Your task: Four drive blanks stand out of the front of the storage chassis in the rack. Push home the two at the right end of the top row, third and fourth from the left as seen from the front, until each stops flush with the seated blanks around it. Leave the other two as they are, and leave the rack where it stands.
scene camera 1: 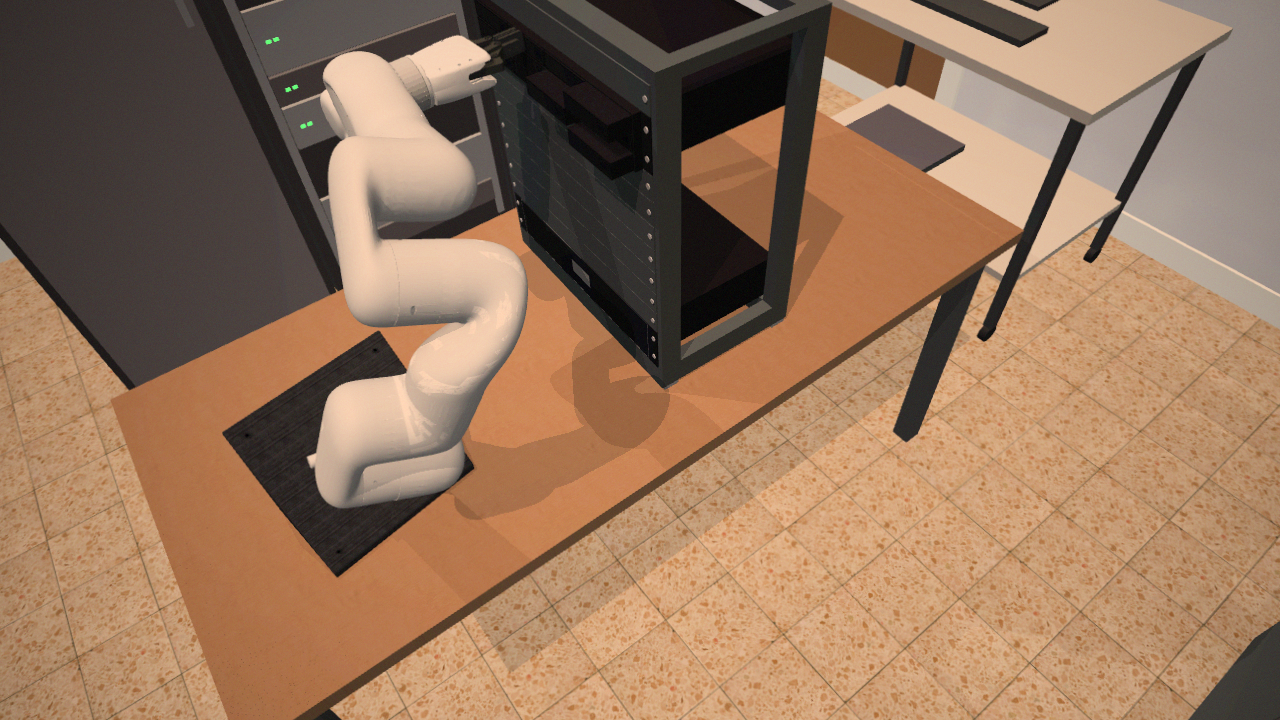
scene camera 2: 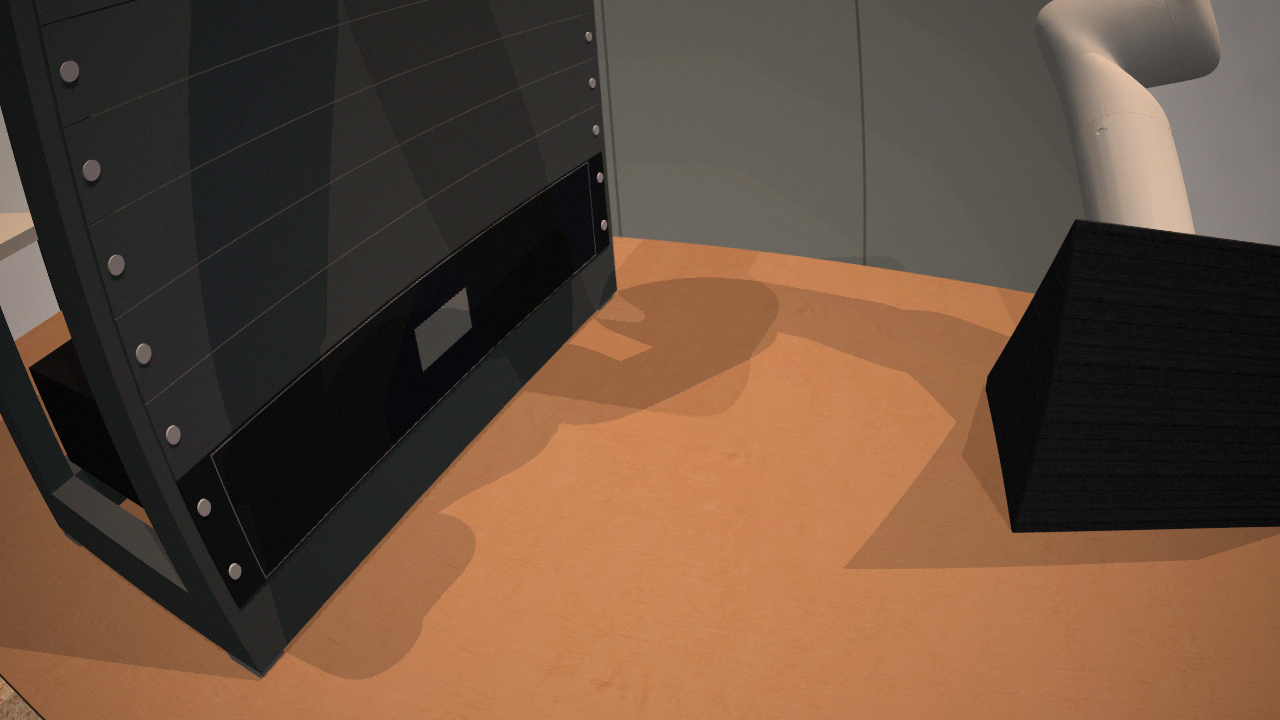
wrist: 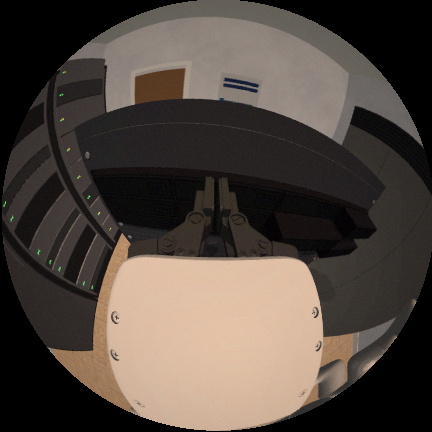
Labels:
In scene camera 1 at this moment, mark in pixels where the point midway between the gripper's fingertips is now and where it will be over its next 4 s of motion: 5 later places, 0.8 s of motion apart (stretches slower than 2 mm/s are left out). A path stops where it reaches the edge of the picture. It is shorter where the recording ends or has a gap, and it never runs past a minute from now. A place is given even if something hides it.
My gripper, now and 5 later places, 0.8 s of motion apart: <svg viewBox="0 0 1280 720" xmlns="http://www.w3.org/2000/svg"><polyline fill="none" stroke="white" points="520,38 550,65 540,73 549,144 602,229 629,225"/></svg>

